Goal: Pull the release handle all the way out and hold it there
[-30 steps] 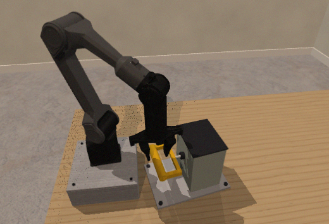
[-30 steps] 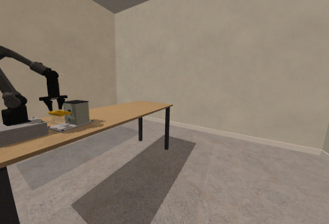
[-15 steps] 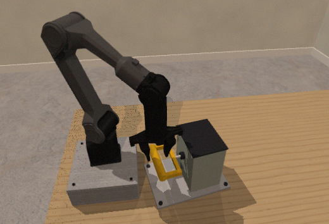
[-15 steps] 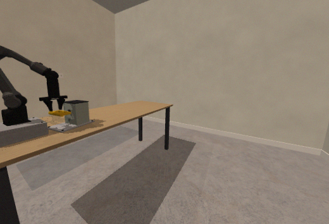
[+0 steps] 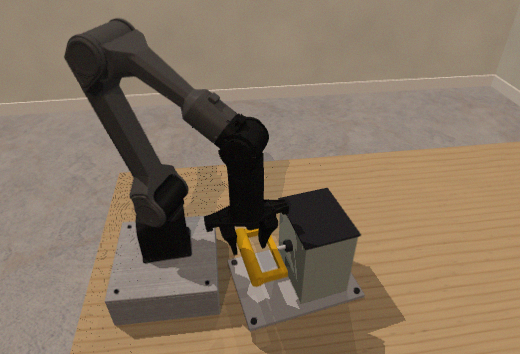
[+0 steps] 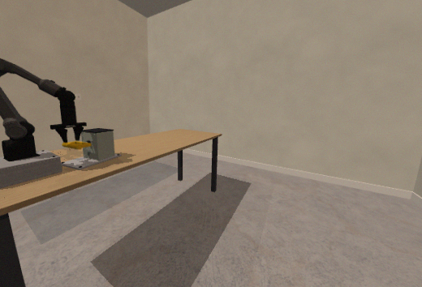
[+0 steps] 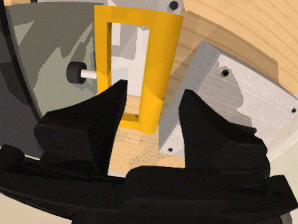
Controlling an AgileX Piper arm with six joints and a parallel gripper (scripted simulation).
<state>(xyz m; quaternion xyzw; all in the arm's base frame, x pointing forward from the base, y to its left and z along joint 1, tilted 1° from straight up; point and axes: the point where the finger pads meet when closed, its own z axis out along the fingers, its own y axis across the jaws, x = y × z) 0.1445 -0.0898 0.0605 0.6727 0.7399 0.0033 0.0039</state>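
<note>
My gripper is now 50 mm short of the release handle, 30 mm above it and 10 mm to the right of it. Also, from my hand: grey baseplate: 130 mm below, 90 mm ahead, 10 mm to the left.
</note>
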